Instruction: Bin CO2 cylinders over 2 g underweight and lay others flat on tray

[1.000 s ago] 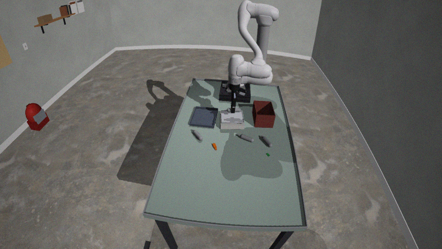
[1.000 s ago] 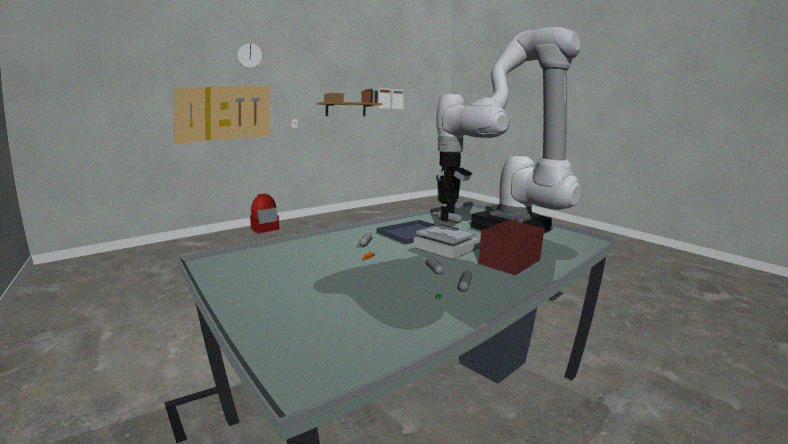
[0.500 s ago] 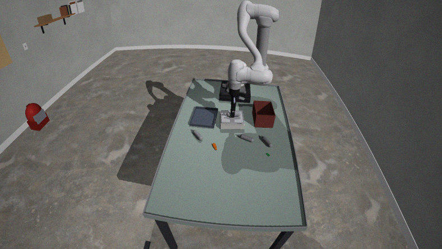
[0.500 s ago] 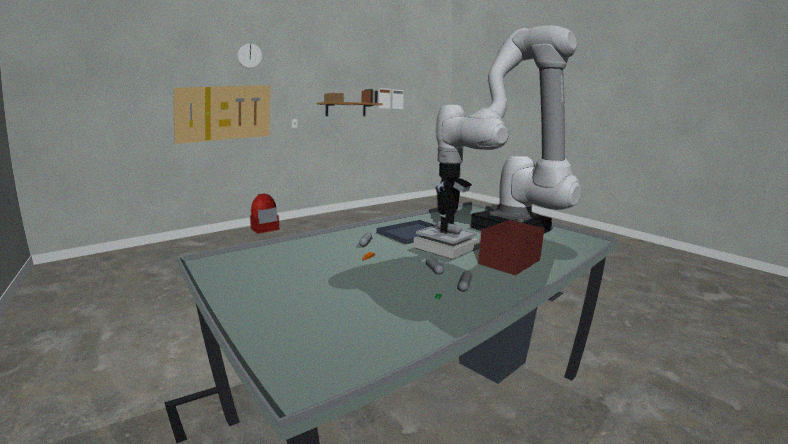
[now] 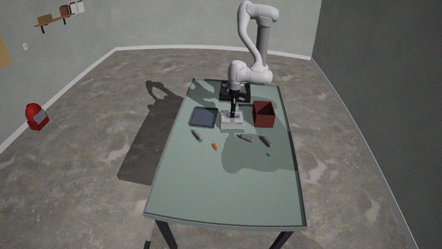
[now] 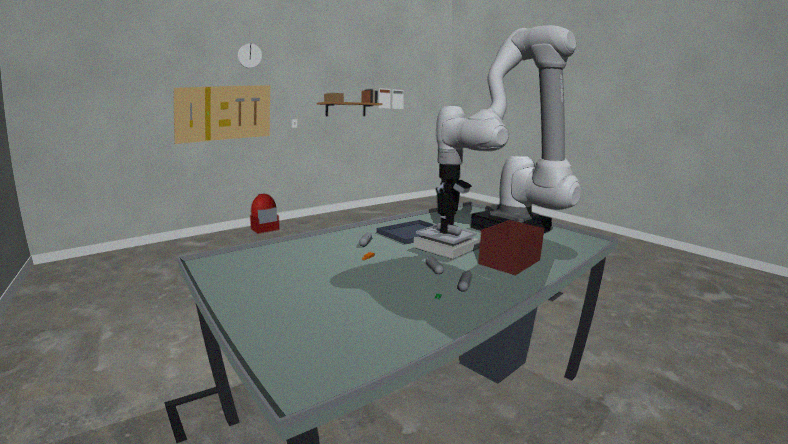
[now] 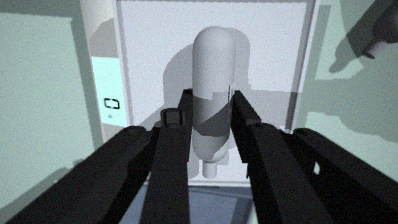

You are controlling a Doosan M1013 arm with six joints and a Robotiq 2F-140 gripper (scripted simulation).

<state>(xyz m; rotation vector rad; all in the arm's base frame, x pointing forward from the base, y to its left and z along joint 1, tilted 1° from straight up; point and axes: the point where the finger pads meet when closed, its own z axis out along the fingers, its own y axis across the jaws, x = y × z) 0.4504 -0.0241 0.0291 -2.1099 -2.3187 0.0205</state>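
Now: hand 5 cm above the white scale plate. Also, from my hand: blue-grey tray: 5 cm behind, 22 cm to the right, 9 cm below; then white scale: 1 cm behind, 6 cm below; then red scrap bin: 7 cm behind, 25 cm to the left, 7 cm below.
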